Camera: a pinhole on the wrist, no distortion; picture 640 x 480 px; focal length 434.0 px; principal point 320.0 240.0 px. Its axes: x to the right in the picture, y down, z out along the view. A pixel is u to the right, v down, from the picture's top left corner.
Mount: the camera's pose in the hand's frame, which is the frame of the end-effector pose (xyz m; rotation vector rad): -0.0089 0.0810 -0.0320 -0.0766 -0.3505 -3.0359
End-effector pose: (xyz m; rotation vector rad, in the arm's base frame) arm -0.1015 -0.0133 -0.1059 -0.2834 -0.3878 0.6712
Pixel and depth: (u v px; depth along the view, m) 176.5 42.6 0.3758
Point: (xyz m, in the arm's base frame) -0.3317 0.3551 0.0510
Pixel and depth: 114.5 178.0 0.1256
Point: -0.1709 0.1311 -0.0681
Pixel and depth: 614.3 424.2 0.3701
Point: -0.4273 -0.1182 0.1747
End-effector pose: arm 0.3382 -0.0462 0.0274 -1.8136 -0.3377 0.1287
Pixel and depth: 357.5 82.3 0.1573
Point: 0.3171 0.0086 -0.1682
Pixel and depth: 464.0 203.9 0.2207
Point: 0.2424 0.0678 -0.1662
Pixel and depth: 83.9 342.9 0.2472
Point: 0.4301 0.1719 -0.1052
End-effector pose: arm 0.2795 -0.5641 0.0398 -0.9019 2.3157 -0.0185
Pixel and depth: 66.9 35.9 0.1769
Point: 0.1671 -0.4364 -0.1533
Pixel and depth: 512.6 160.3 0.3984
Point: 0.4394 -0.2085 -0.1918
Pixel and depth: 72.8 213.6 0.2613
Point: 0.2163 -0.4824 -0.2492
